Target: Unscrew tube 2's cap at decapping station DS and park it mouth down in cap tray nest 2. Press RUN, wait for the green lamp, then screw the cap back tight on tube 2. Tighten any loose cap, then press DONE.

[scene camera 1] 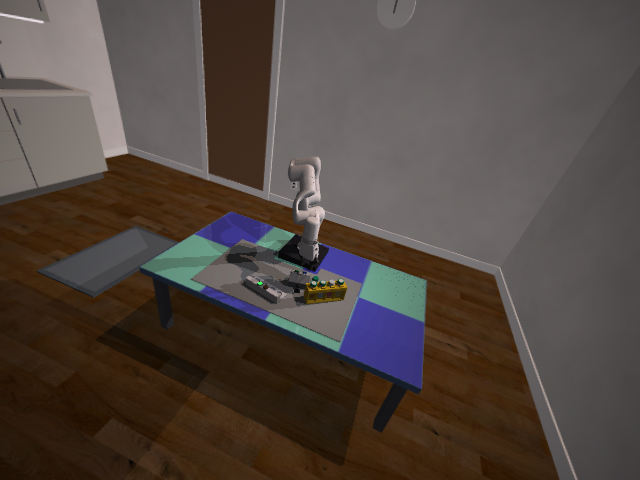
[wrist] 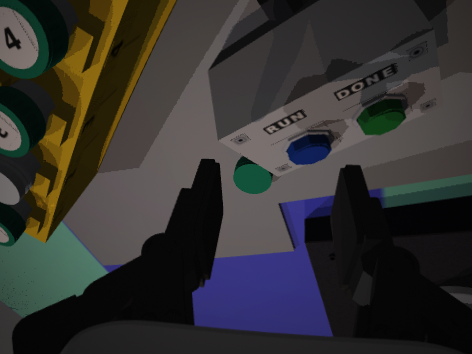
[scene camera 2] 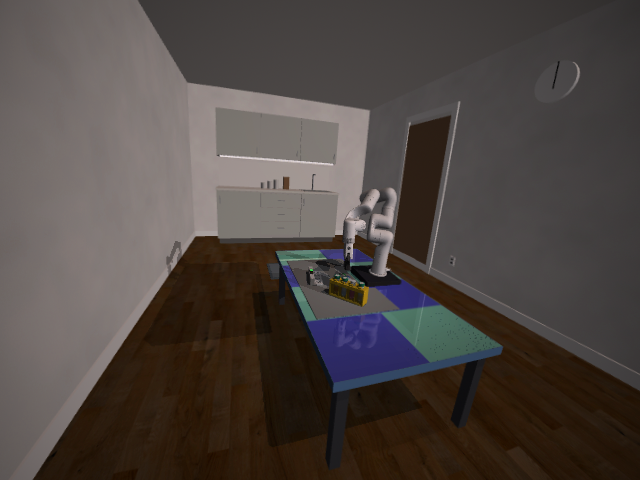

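Pixels of known places: gripper, between the fingertips: (scene camera 1: 306,267) (wrist: 278,188) (scene camera 2: 346,268); arm's base, origin of its link: (scene camera 2: 377,272).
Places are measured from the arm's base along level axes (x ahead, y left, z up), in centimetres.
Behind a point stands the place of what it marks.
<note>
My gripper (scene camera 1: 311,266) {x 29.4, y 12.0, z 9.1 cm} (scene camera 2: 347,265) {x 29.4, y 12.0, z 9.1 cm} (wrist: 278,188) {x 29.4, y 12.0, z 9.1 cm} is open and empty, above the mat near the arm's base. In the wrist view a grey box with a blue RUN button (wrist: 309,148) {x 27.7, y 10.8, z 3.9 cm} and a green DONE button (wrist: 381,117) {x 28.9, y 6.8, z 3.8 cm} lies beyond the fingertips. A small dark green cylinder (wrist: 252,179) {x 21.5, y 16.7, z -2.1 cm} stands beside the box. The yellow rack (scene camera 1: 325,297) {x 34.2, y 27.7, z -1.7 cm} (scene camera 2: 347,294) {x 33.7, y 27.2, z -0.7 cm} (wrist: 112,75) {x 33.1, y 25.3, z -3.1 cm} holds tubes with green caps, marked 4 (wrist: 17,42) {x 38.1, y 20.4, z 8.6 cm} and 3 (wrist: 9,127) {x 35.0, y 23.9, z 8.7 cm}. A grey-white top (wrist: 7,189) {x 31.4, y 28.0, z 8.4 cm} without green shows after 3. A bright green spot (scene camera 1: 260,283) {x 47.2, y -5.7, z 1.8 cm} (scene camera 2: 311,270) {x 47.3, y -5.1, z 1.8 cm} shows on a long pale block (scene camera 1: 272,294) {x 49.8, y 3.2, z 0.6 cm}.
A grey mat (scene camera 1: 315,317) {x 48.6, y 28.0, z -3.5 cm} (scene camera 2: 330,310) {x 47.2, y 37.8, z -3.5 cm} lies under the rack, box and pale block on the blue and green table (scene camera 1: 385,341) {x 44.1, y 64.1, z -3.8 cm} (scene camera 2: 361,348) {x 43.4, y 68.3, z -3.9 cm}. The arm's black base plate (scene camera 1: 286,253) {x 13.7, y -7.7, z 0.7 cm} (scene camera 2: 385,281) {x 0.7, y 12.7, z -1.0 cm} (wrist: 320,280) {x 7.6, y 12.7, z -0.8 cm} lies behind the mat. Small dark parts lie between block and rack.
</note>
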